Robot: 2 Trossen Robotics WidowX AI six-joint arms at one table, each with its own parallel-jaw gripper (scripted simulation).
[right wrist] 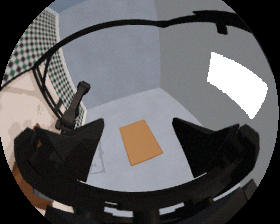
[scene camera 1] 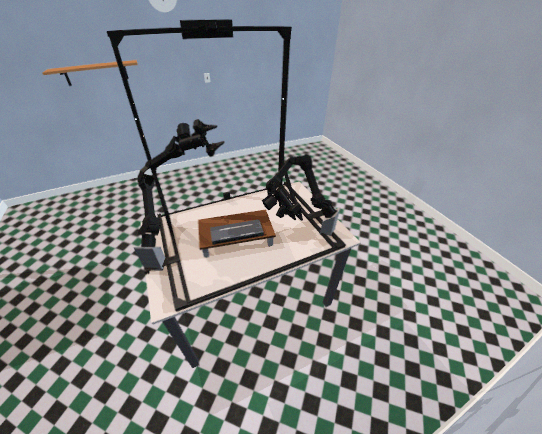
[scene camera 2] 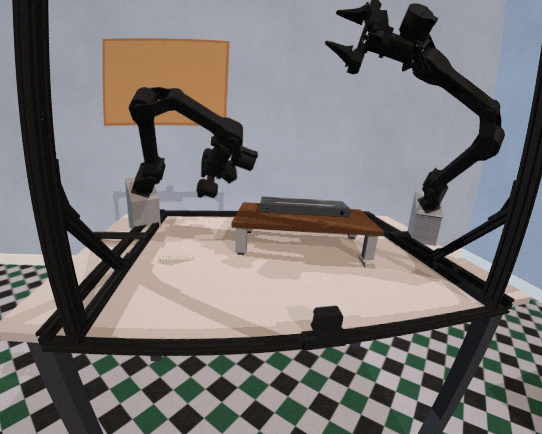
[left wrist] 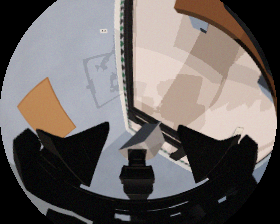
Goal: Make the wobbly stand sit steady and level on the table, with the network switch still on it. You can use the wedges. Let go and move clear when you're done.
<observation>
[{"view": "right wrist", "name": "my right gripper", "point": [138, 121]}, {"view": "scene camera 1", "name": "network switch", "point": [220, 234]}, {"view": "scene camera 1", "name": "stand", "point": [204, 225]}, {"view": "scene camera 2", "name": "my left gripper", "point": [200, 186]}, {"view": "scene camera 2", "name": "my right gripper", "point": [330, 27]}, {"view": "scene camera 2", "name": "network switch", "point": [268, 204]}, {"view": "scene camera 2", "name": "stand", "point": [248, 217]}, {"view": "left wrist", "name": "my left gripper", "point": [145, 127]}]
</observation>
